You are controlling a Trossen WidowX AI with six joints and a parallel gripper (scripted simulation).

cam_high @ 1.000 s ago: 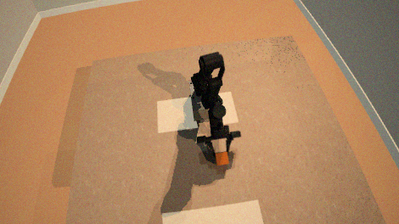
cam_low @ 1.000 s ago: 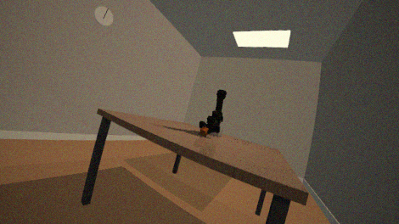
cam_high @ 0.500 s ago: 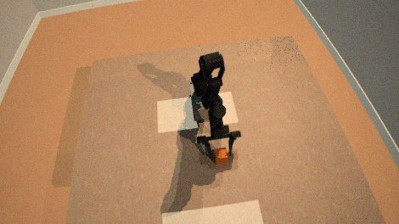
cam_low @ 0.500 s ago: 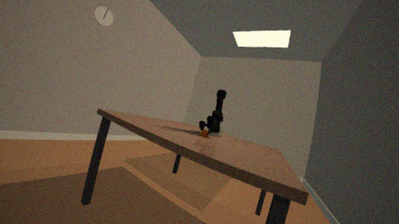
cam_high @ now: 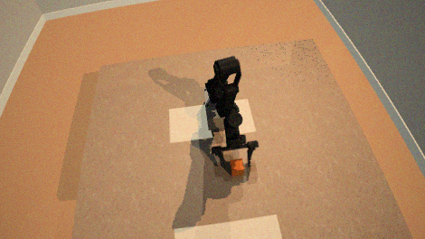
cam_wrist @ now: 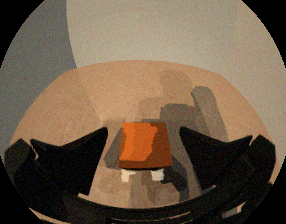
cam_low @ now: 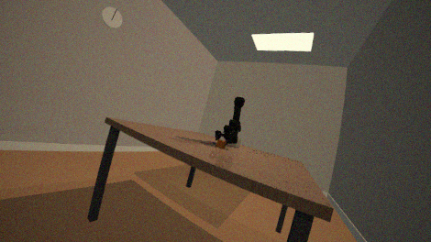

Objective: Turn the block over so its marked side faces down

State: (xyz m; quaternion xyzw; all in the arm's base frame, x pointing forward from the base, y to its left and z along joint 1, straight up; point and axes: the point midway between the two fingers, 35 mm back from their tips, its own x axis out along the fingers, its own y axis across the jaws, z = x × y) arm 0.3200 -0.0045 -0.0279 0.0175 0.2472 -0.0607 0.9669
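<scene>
The orange block is 3 cm behind my gripper tip and 2 cm below it.
</scene>
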